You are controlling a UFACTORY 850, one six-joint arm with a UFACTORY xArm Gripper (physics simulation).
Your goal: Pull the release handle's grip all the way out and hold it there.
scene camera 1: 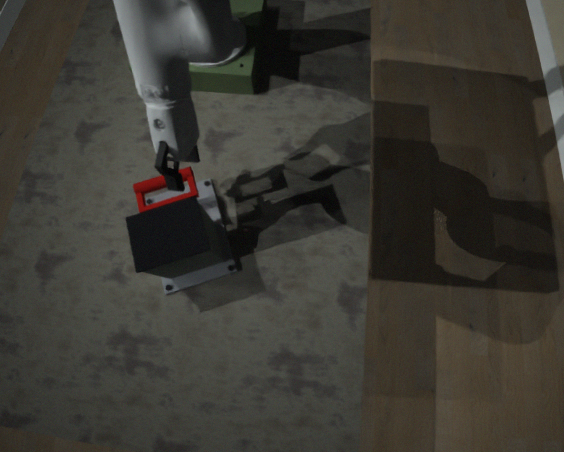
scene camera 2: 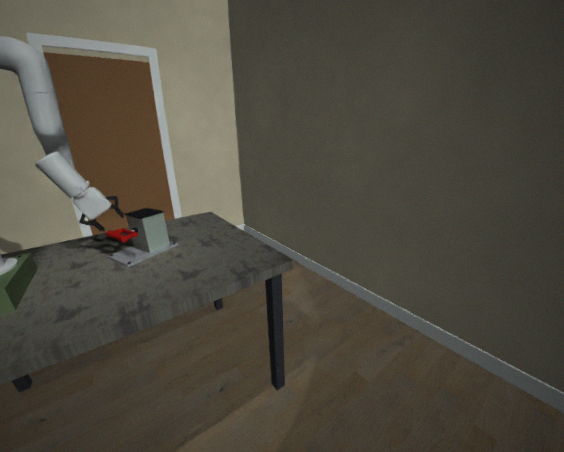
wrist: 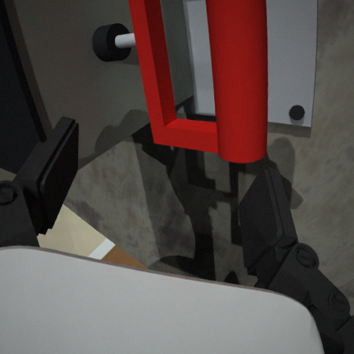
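The release handle is a red rectangular frame whose thick outer bar is the grip (scene camera 1: pixel 150 185) (scene camera 2: pixel 114 233) (wrist: pixel 239 85). A short pale rod (wrist: pixel 125 40) joins it to a black collar (wrist: pixel 106 43) on the side of a grey box (scene camera 1: pixel 167 235) (scene camera 2: pixel 156 232) (wrist: pixel 60 65) with a dark top. The box stands on a light grey base plate (scene camera 1: pixel 200 279) (scene camera 2: pixel 130 259) (wrist: pixel 292 60). My gripper (scene camera 1: pixel 184 174) (scene camera 2: pixel 112 222) (wrist: pixel 166 165) is wide open and empty, close to the handle. In the wrist view the handle's near end reaches toward the space between the fingers. One finger is largely hidden in scene camera 1.
The grey mottled table (scene camera 1: pixel 300 400) (scene camera 2: pixel 210 285) carries the box and, behind it, the arm's green base block (scene camera 1: pixel 222 81) (scene camera 2: pixel 17 287). The table edge runs along the right in scene camera 1. A brown door (scene camera 2: pixel 110 125) is in the wall behind.
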